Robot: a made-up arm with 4 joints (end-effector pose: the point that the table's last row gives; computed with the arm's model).
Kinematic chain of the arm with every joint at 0, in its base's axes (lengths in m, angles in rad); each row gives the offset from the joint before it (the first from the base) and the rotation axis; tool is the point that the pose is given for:
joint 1: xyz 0 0 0.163 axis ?
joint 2: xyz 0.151 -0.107 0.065 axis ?
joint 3: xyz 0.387 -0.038 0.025 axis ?
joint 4: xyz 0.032 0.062 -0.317 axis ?
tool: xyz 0 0.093 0.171
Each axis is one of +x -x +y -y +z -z.
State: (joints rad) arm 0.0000 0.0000 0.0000 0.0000
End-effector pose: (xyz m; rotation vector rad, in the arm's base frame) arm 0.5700 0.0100 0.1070 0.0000 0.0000 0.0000
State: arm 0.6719 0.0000 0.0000 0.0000
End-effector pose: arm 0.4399 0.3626 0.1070 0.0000 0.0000 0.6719
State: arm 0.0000 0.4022 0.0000 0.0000
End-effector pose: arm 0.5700 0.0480 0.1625 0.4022 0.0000 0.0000
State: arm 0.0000 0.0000 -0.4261 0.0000
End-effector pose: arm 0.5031 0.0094 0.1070 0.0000 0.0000 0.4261
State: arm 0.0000 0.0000 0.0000 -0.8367
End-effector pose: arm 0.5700 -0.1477 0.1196 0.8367 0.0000 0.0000
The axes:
joint 1: +z
joint 2: +x
joint 3: -z
joint 4: -x

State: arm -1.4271 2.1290 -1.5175 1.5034
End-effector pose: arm 0.2471 -0.2686 0.4314 -0.6740 -1.6366 -1.4545
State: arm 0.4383 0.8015 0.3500 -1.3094
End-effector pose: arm 0.5234 0.1578 0.0295 2.0364 0.3457 -0.1420
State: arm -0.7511 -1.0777 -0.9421 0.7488
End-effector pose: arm 0.0929 -0.4243 0.0021 -1.4169 0.7386 0.4883
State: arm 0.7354 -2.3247 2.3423 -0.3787
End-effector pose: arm 0.4925 0.3153 0.3833 0.0621 -2.5645 -0.2904
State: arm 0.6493 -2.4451 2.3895 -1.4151
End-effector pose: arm 0.4952 0.0943 0.3562 0.2974 -2.4700 1.1523
